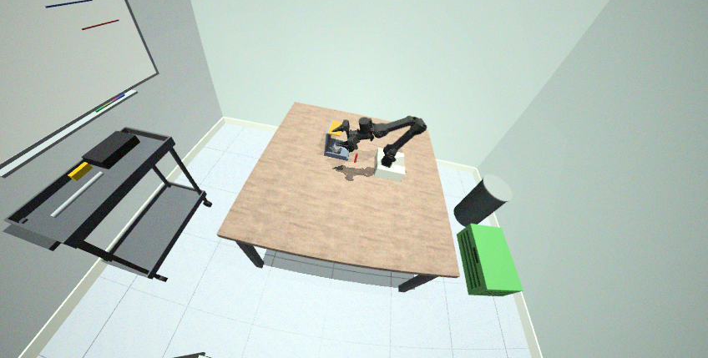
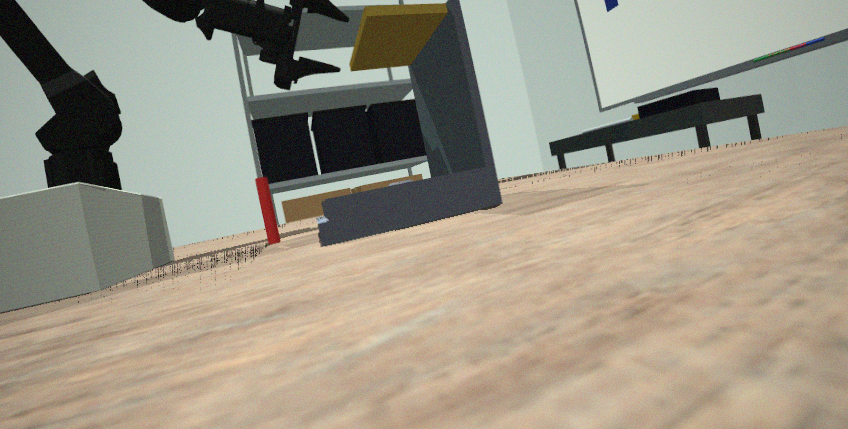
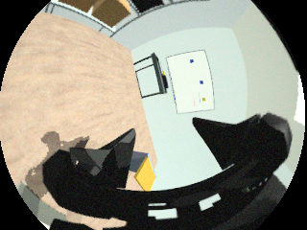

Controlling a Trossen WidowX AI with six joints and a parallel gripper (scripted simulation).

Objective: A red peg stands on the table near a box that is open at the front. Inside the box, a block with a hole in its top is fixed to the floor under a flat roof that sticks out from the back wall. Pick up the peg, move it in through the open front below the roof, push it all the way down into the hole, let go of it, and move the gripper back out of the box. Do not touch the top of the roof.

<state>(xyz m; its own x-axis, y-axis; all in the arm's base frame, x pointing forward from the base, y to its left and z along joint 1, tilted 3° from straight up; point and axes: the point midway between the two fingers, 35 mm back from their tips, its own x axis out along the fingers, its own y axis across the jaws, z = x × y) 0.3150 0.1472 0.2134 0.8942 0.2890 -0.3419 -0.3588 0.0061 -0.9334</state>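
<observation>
Now: gripper tip 250 mm above the red peg, 160 mm to the left of it and 130 mm past it. The rest, counted from my gripper tip: yellow roof: 210 mm to the right, 90 mm below, 50 mm ahead.
</observation>
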